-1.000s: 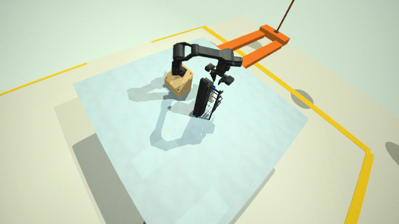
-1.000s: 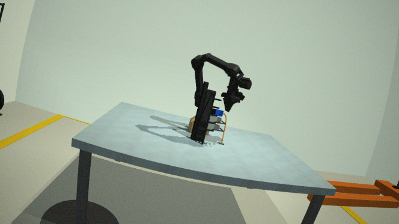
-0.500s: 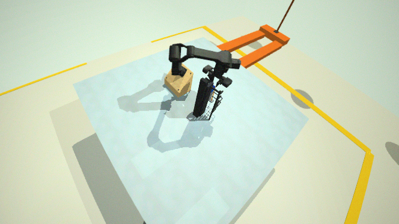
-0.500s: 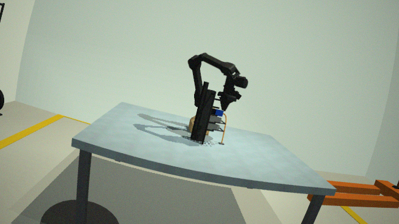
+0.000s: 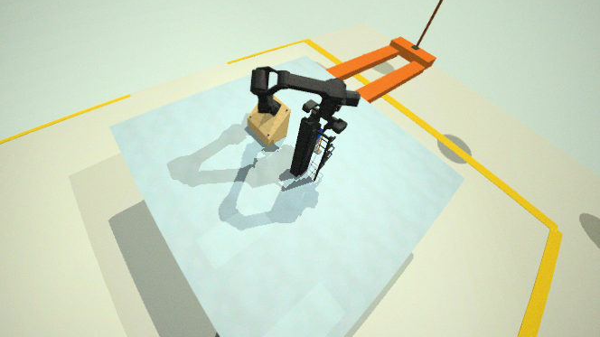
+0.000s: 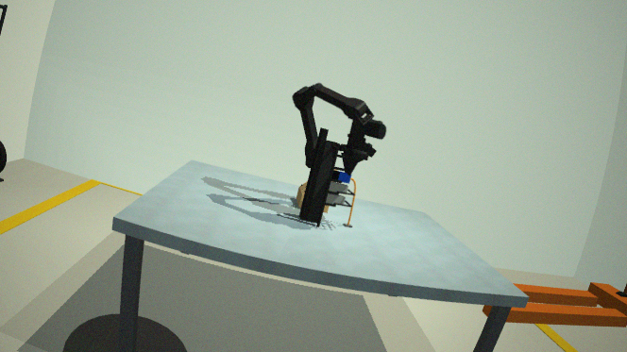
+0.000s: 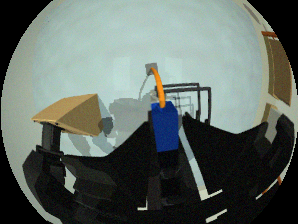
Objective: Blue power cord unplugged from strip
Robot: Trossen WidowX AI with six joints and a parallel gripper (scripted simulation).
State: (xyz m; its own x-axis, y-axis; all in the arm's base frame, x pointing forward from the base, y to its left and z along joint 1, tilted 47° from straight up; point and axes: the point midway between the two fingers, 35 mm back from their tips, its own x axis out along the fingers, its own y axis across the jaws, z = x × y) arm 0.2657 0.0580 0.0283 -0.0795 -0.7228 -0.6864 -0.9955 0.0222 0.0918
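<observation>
Now: the blue plug 30 mm to the right of my gripper tip.
</observation>
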